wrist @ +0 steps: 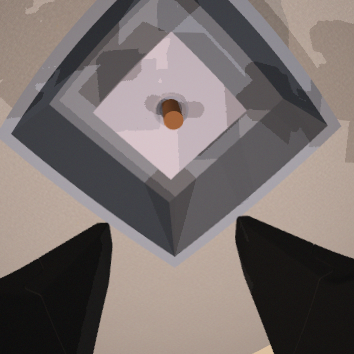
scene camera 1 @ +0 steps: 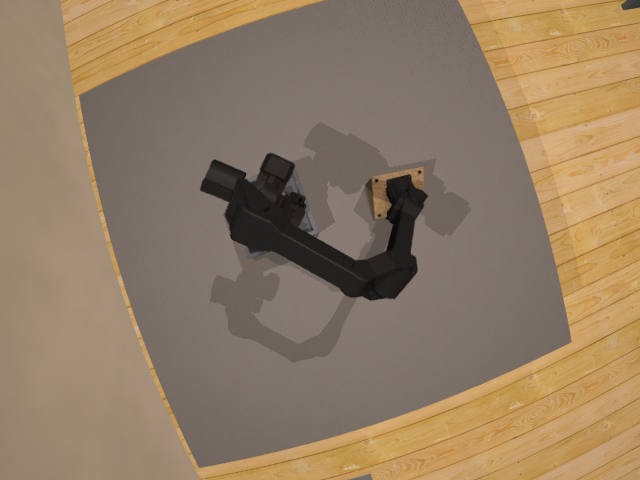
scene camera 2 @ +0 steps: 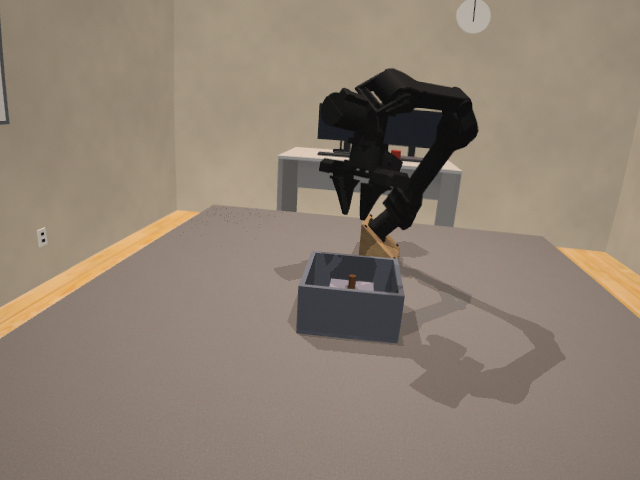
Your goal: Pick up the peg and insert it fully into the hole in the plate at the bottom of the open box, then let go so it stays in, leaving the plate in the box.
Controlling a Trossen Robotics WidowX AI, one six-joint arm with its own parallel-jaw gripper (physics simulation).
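Pixels of known places: gripper, fingertip midpoint: [wrist: 173, 231] [scene camera 2: 353, 217]; arm's base at its link origin: [scene camera 1: 399, 187] [scene camera 2: 376, 230].
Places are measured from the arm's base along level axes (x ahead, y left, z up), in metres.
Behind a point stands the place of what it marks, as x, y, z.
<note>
The brown peg [scene camera 2: 352, 281] @(0.340, -0.022, -0.011) [wrist: 173, 118] @(0.332, -0.023, -0.002) stands roughly upright in the hole of the pale pink plate [scene camera 2: 338, 283] @(0.313, -0.053, -0.032) [wrist: 145, 150] @(0.347, -0.063, -0.032), with its upper part sticking out. How deep it sits in the hole cannot be told. The plate lies at the bottom of the open grey box [scene camera 1: 311, 225] @(0.243, 0.036, -0.082) [scene camera 2: 348, 314] @(0.427, -0.016, -0.039) [wrist: 95, 185] @(0.336, -0.109, -0.011). My gripper [scene camera 2: 354, 214] @(0.332, -0.032, 0.117) [wrist: 173, 231] @(0.332, -0.032, 0.117) is open and empty, with its fingers apart. It hangs well above the box, clear of the peg. In scene camera 1 the arm hides the peg and most of the box.
The arm's wooden base block [scene camera 1: 381, 198] @(0.050, 0.016, -0.017) [scene camera 2: 374, 246] @(0.072, 0.002, -0.023) stands on the grey mat [scene camera 1: 361, 387] @(0.223, 0.530, -0.089) [scene camera 2: 206, 387] @(0.632, -0.199, -0.090), behind the box in scene camera 2. The box walls rise around the plate on all sides. A white desk [scene camera 2: 299, 155] with monitors stands in the background.
</note>
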